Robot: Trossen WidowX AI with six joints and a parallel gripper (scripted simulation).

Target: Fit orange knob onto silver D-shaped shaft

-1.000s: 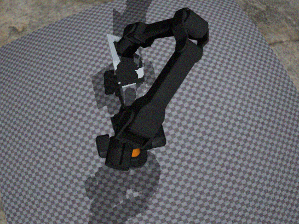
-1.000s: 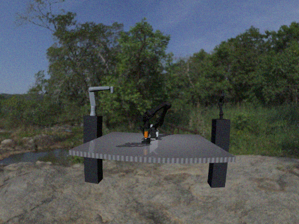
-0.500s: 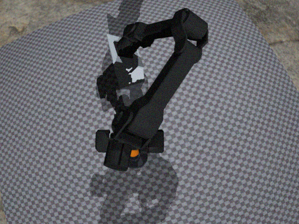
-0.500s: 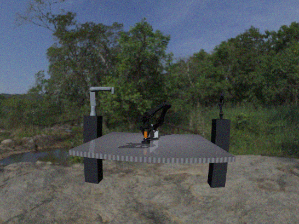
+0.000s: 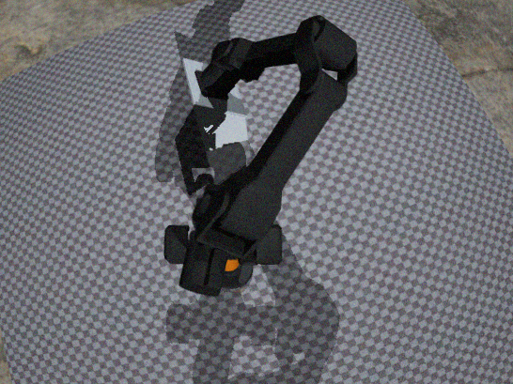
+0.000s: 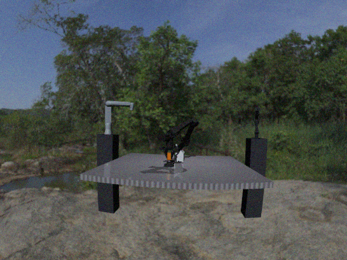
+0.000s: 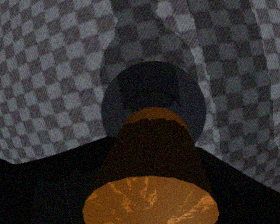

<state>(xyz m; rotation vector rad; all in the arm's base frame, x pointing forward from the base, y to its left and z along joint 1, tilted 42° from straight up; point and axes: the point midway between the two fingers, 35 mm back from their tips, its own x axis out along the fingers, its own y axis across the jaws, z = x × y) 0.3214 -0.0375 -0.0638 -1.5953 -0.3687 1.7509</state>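
My gripper tip is 3 cm below the orange knob. Round my gripper tip: round dark pedestal: 4 cm below.
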